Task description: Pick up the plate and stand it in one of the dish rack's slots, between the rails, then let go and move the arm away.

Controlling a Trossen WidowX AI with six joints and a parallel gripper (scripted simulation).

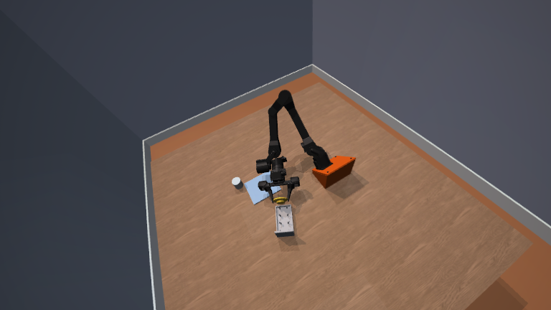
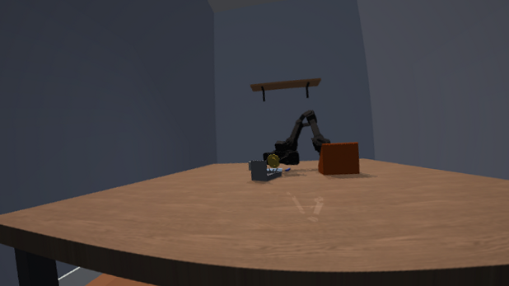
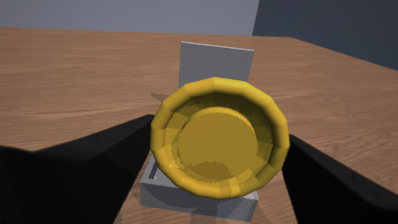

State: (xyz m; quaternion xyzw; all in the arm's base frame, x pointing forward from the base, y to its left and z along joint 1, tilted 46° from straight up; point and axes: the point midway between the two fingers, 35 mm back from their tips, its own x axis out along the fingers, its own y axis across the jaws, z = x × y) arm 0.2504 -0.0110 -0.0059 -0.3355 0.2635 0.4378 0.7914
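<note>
Now: gripper tip 6 cm to the right of the grey dish rack, 4 cm above it and 3 cm short of it. From my gripper tip the other things lie so: blue spoon 15 cm to the right, 8 cm behind, 6 cm below; then yellow plate 1 cm to the right; then light blue mat 15 cm to the right, 6 cm below, 2 cm ahead.
</note>
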